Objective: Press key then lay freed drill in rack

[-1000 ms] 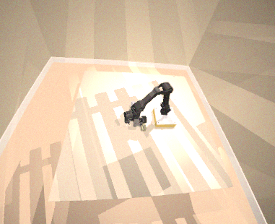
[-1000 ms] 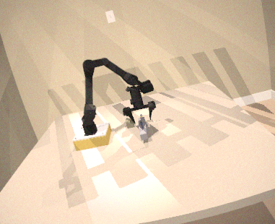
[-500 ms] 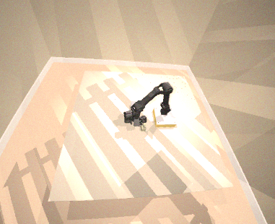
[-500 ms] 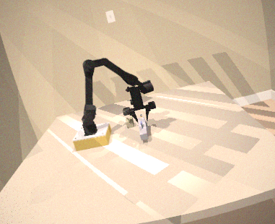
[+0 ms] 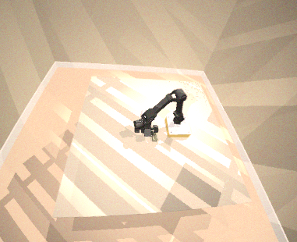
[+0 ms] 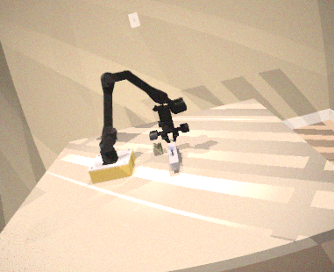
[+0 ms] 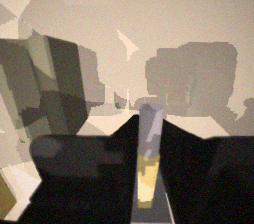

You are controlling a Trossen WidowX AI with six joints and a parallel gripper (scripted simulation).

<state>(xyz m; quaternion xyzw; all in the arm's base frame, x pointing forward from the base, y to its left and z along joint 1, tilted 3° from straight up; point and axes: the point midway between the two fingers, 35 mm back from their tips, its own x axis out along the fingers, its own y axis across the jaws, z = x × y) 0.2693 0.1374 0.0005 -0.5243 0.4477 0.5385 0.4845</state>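
Now: the drill 1 cm ahead of my gripper tip, 4 cm to the right of it and 3 cm above it. Round my gripper tip: sleeve block (2 cm ahead, 14 cm to the right, 2 cm above); rack (8 cm behind, 2 cm to the left).
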